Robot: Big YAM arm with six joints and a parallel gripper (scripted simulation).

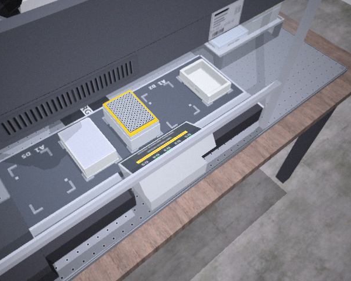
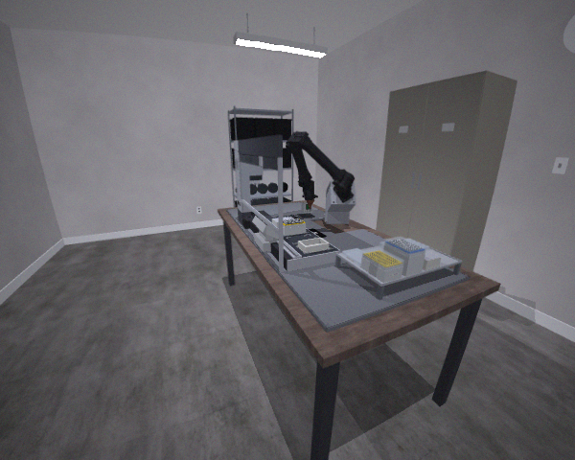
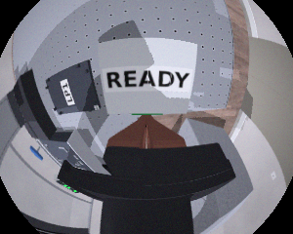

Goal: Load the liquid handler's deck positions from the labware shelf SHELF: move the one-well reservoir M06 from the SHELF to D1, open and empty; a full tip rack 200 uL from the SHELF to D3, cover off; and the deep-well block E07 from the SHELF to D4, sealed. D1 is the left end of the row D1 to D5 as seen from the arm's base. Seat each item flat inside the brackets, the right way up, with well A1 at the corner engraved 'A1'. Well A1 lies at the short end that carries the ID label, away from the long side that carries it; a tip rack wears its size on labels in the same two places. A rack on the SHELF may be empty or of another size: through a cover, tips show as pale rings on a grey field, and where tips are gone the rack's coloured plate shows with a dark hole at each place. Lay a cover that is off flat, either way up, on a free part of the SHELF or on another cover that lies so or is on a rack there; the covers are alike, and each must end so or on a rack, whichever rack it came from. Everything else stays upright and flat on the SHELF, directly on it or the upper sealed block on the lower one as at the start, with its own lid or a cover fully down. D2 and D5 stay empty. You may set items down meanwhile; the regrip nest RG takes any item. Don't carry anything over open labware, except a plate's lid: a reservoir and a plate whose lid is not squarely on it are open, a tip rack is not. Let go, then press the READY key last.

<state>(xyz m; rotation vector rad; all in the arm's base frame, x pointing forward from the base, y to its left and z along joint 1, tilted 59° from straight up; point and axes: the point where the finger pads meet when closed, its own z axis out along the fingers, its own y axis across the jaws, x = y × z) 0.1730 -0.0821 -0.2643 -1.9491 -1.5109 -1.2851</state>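
My hand is 2 cm to the left of the green ready key. From my hand the other things lie so: sealed deep-well block (29 cm ahead, 29 cm to the left); then white one-well reservoir (26 cm ahead, 66 cm to the left, 2 cm below); then yellow tip rack (27 cm ahead, 41 cm to the left, 2 cm above).
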